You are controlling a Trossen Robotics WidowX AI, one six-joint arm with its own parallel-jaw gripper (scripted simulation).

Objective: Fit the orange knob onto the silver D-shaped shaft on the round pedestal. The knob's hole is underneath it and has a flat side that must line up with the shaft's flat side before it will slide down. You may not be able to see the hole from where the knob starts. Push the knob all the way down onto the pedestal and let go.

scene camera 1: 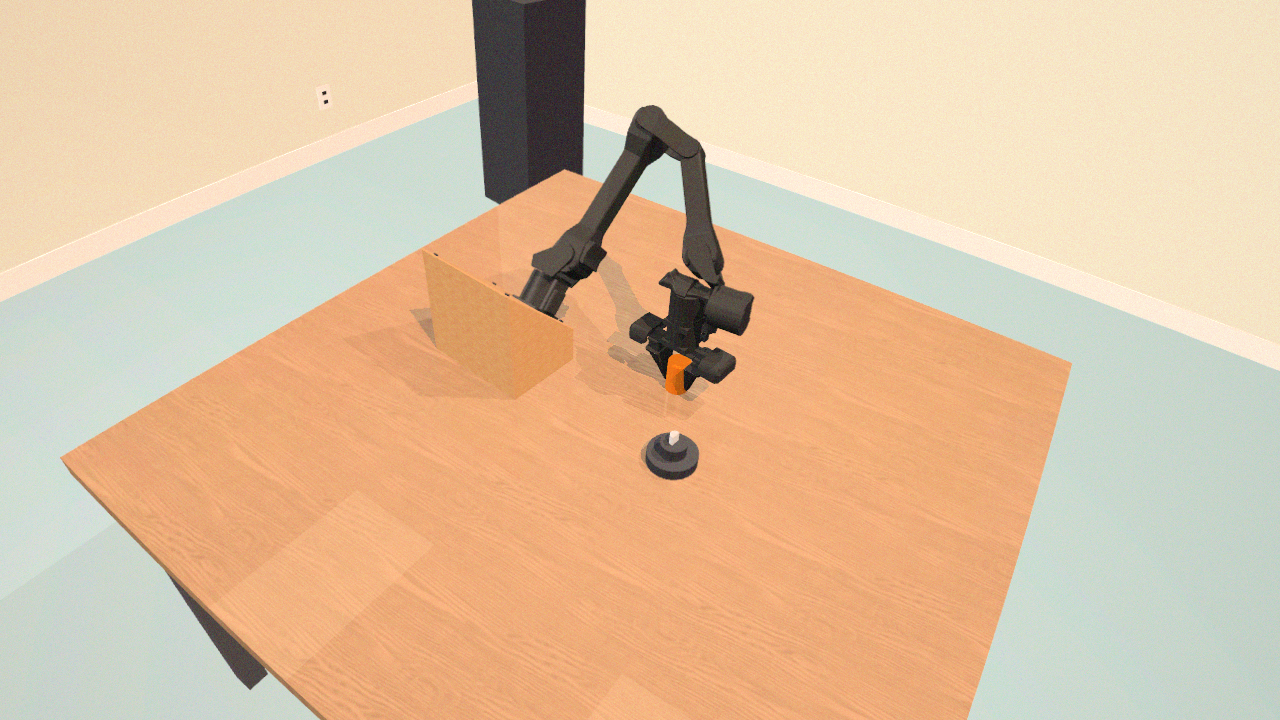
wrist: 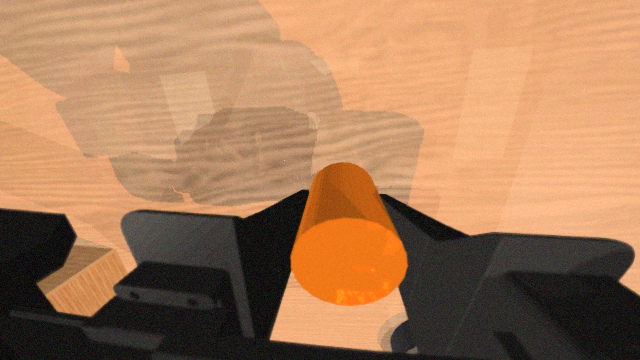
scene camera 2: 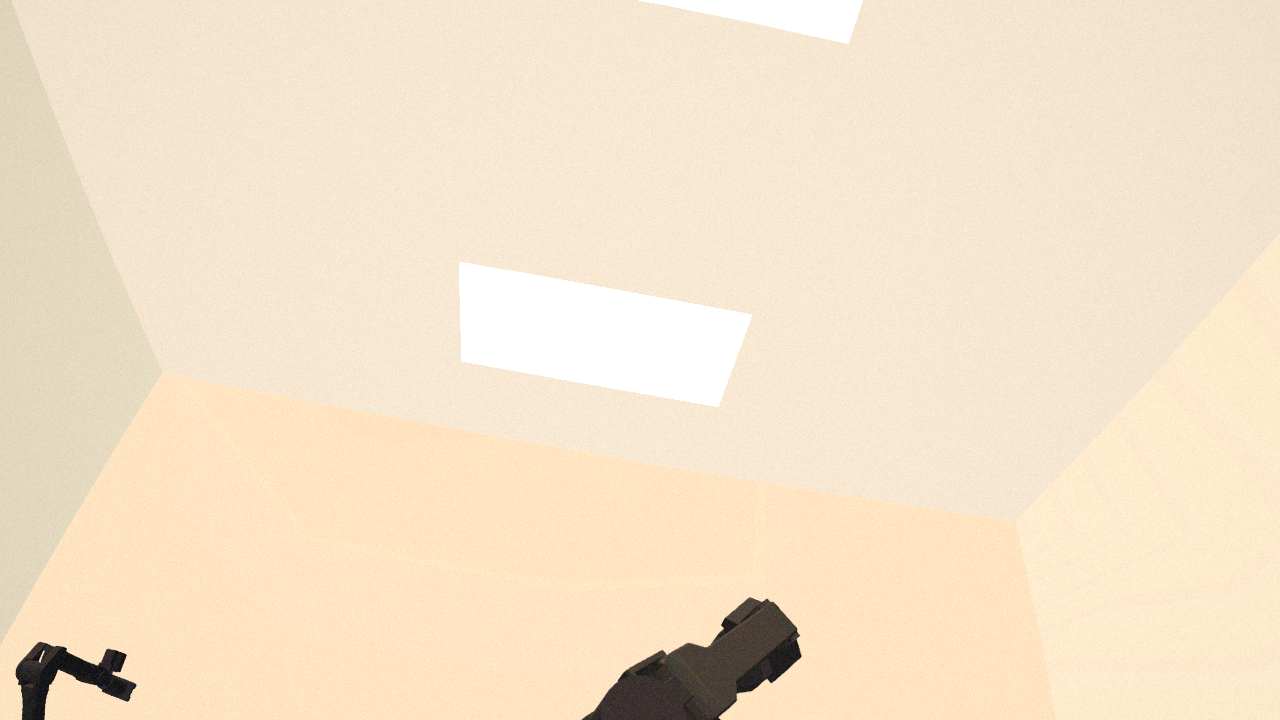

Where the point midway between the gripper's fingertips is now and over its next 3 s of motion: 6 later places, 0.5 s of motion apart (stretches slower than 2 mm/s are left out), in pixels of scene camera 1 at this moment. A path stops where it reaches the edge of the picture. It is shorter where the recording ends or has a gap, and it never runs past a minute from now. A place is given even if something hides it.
My gripper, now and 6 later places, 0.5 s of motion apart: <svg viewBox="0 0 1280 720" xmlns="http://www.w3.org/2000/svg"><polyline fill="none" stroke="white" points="676,383 681,358 684,324 689,313 698,298 705,282 707,281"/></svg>
